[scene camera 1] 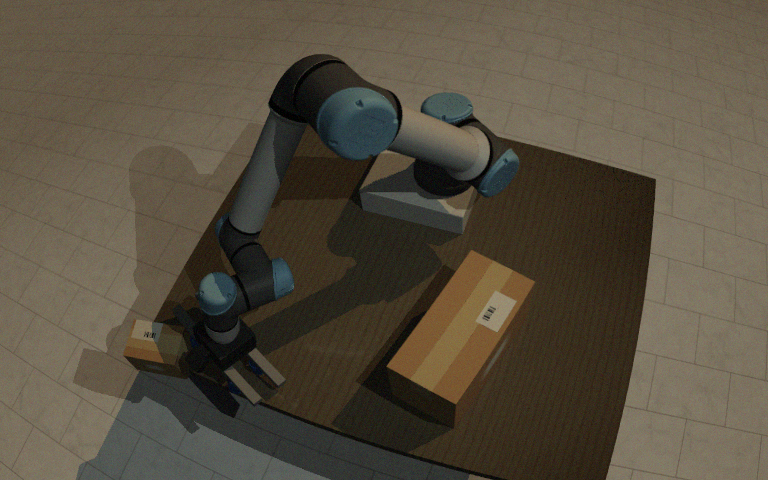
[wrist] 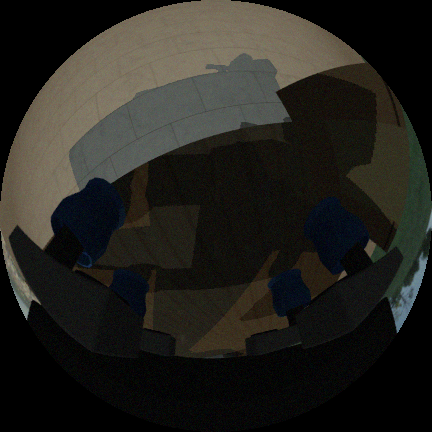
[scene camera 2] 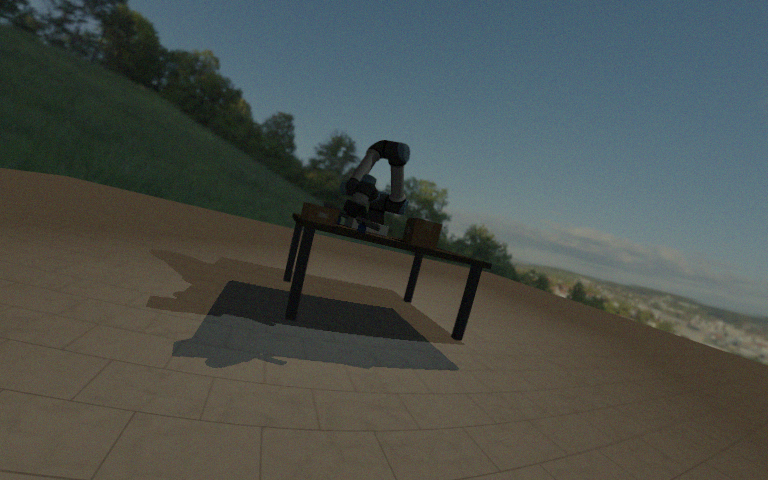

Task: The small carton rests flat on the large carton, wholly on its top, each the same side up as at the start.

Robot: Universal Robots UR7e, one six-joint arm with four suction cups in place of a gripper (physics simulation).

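Where they show: hand, its tool point: [wrist: 214, 258] [scene camera 2: 347, 227]; arm's base, origin of its link: [scene camera 1: 444, 173].
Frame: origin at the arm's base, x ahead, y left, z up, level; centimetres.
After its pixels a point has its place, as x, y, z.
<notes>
The small carton [scene camera 1: 155, 346] @[73.7, -34.0, 1.3] [scene camera 2: 320, 213] @[78.2, -35.0, -2.1] [wrist: 350, 115] stands at the table's front left corner, with its white barcode label upward. The large carton [scene camera 1: 453, 333] @[41.8, 23.3, 8.3] [scene camera 2: 423, 233] @[54.0, 21.3, 0.8] lies on the right part of the table, label up, with nothing on its top. My gripper [scene camera 1: 226, 365] @[64.4, -20.8, -5.6] [scene camera 2: 355, 221] @[64.4, -20.8, -5.6] [wrist: 212, 260] @[64.4, -20.8, -5.6] is low over the table, right beside the small carton, on the side toward the large carton. Its blue cups carry nothing. In the wrist view dark table shows between them. Whether the gripper's frame touches the small carton is unclear. The carton's inner side is partly hidden in scene camera 1.
The wooden table [scene camera 1: 566, 367] @[31.9, 46.5, -6.5] [scene camera 2: 453, 258] @[61.4, 39.3, -8.5] has its front and left edges close to the gripper. The arm's pale base block [scene camera 1: 410, 212] @[12.5, -2.8, -2.9] stands behind the cartons. The arm reaches over the table's left side. Dark shadows cross the table.
</notes>
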